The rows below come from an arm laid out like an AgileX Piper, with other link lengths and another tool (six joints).
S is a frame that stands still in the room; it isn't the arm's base.
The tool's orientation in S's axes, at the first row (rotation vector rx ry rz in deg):
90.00, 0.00, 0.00
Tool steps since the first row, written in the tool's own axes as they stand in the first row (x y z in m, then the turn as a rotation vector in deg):
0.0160, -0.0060, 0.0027, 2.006, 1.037, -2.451
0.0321, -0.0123, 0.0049, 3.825, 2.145, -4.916
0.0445, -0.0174, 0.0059, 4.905, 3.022, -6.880
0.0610, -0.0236, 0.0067, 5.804, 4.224, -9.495
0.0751, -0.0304, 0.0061, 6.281, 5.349, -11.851
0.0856, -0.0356, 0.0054, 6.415, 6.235, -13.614
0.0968, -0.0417, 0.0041, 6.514, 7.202, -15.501
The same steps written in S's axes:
0.0160, -0.0027, -0.0060, 2.006, 2.451, 1.037
0.0321, -0.0049, -0.0123, 3.825, 4.916, 2.145
0.0445, -0.0059, -0.0174, 4.905, 6.880, 3.022
0.0610, -0.0067, -0.0236, 5.804, 9.495, 4.224
0.0751, -0.0061, -0.0304, 6.281, 11.851, 5.349
0.0856, -0.0054, -0.0356, 6.415, 13.614, 6.235
0.0968, -0.0041, -0.0417, 6.514, 15.501, 7.202

